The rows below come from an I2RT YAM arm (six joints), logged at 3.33 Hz.
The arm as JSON. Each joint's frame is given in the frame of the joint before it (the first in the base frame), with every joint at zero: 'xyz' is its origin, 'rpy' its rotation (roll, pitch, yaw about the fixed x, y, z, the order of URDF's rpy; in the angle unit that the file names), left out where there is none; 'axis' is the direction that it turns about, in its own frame. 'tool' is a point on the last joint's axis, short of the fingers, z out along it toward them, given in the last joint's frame.
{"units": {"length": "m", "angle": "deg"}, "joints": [
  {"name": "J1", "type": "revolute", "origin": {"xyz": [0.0, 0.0, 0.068]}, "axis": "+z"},
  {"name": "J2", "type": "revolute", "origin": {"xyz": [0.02, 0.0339, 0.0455]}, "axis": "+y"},
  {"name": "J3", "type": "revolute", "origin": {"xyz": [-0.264, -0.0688, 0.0]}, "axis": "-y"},
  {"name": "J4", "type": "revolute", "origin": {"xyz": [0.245, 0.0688, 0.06]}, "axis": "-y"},
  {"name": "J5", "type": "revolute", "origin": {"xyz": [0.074, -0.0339, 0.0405]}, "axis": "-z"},
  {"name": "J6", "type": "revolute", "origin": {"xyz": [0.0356, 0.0, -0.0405]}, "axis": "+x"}
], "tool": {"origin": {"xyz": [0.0, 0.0, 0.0], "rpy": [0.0, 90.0, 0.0]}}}
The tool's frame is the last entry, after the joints.
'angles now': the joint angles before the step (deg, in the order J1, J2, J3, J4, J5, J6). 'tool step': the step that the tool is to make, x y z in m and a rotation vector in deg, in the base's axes. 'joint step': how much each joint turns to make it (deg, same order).
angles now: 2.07 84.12 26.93 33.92 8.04 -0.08
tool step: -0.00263 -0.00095 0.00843 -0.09 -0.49 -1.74
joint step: 0.04 -2.40 0.37 -2.37 1.68 0.60
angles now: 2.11 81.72 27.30 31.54 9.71 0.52
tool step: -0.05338 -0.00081 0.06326 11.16 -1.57 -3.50
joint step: 0.15 -25.06 1.71 -26.67 -0.94 11.79
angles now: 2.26 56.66 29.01 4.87 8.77 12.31
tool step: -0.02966 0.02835 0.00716 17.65 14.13 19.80
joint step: 4.67 -5.94 4.13 -22.52 -22.34 8.91
